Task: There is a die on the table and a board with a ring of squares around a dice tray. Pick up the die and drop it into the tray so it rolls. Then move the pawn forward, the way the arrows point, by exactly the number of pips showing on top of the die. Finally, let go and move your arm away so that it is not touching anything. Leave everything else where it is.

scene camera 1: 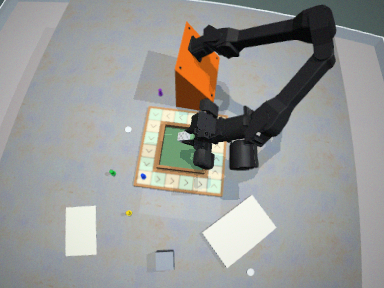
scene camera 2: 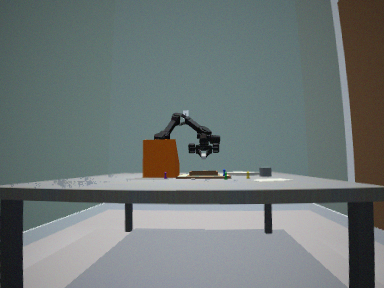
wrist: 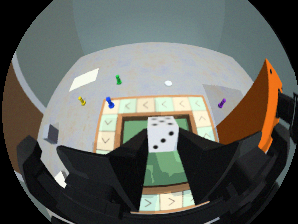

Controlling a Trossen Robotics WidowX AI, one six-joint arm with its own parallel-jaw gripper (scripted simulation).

Labels:
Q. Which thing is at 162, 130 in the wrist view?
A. A white die.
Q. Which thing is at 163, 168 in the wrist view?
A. A green dice tray.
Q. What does my gripper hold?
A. A white die.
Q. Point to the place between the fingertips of my gripper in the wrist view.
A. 161, 132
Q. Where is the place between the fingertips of my gripper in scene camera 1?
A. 183, 137

